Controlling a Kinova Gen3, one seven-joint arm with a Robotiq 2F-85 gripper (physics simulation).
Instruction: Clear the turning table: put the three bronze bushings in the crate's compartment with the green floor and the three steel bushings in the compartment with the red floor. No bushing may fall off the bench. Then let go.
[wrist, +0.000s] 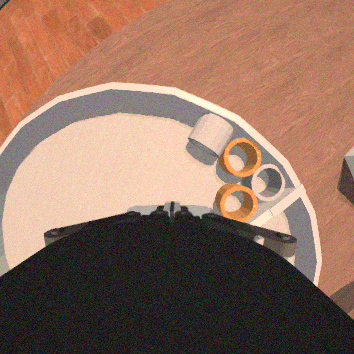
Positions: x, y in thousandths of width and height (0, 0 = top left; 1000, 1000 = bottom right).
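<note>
The gripper (487, 595) is visible in the scene, and so is a round turning table (315, 419).
</note>
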